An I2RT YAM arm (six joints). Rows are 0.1 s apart.
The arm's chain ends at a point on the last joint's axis. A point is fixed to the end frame.
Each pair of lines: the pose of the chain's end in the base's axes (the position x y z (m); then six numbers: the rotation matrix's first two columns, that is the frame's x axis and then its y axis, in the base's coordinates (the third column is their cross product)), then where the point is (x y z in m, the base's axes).
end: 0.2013, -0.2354, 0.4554, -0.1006, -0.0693, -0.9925, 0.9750, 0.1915, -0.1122
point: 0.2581 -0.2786 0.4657
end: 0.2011, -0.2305, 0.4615, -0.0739, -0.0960, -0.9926, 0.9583, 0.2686, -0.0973
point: 0.2610 -0.2686 0.4738
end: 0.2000, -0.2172, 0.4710, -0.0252, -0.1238, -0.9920, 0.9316, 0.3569, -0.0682
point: 0.2628 -0.2492 0.4865
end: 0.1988, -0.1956, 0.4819, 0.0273, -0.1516, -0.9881, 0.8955, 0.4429, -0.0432
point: 0.2636 -0.2210 0.5007
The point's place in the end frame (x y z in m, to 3 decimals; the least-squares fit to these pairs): -0.013 0.046 0.054
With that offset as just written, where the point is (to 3 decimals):
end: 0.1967, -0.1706, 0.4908, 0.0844, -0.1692, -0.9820, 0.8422, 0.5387, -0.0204
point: 0.263 -0.188 0.513
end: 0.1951, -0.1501, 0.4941, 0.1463, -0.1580, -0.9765, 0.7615, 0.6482, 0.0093
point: 0.262 -0.158 0.519
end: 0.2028, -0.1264, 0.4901, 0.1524, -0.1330, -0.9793, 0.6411, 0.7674, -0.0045
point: 0.271 -0.123 0.514
